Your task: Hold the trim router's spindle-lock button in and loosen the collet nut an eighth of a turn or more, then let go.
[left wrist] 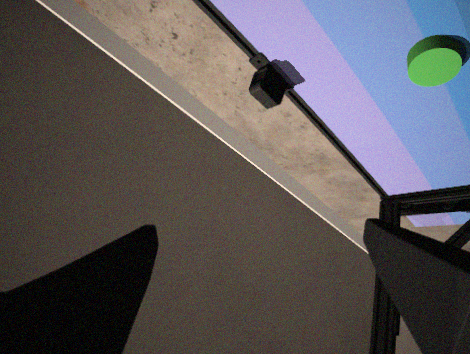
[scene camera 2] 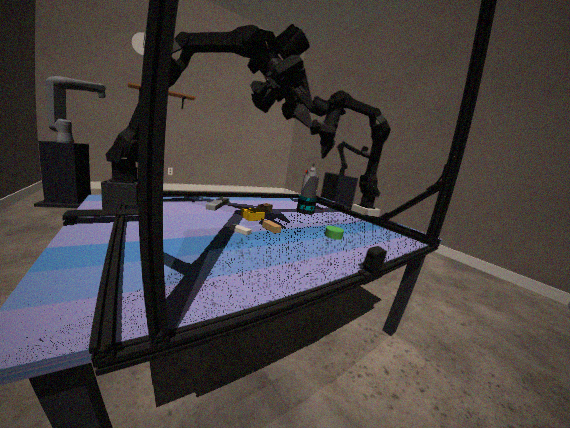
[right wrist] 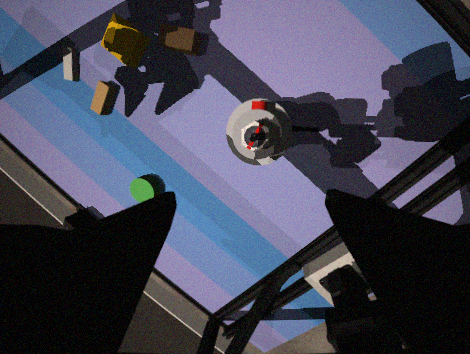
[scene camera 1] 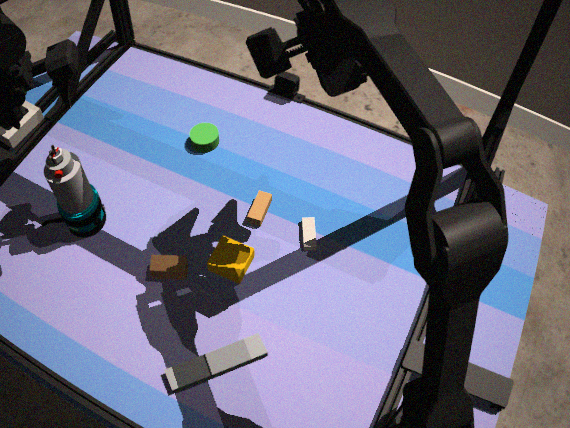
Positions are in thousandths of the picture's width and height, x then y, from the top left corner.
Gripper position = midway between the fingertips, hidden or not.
The left gripper (scene camera 1: 546,92) is open, with nothing in its grasp. A green disc (scene camera 1: 359,321), a yellow block (scene camera 1: 404,606) and a grey bar (scene camera 1: 346,866) rest on the table. Further things: the right gripper (scene camera 1: 78,275) and a trim router (scene camera 1: 139,478).
The trim router also shows in scene camera 2 (scene camera 2: 539,468) and in the right wrist view (right wrist: 586,332). The green disc is seen too in the left wrist view (left wrist: 918,174). The left gripper also shows in the left wrist view (left wrist: 554,657) and in scene camera 2 (scene camera 2: 546,277). The left wrist view does not show the trim router: it is out of frame. The left wrist view does not show the grey bar: it is out of frame.
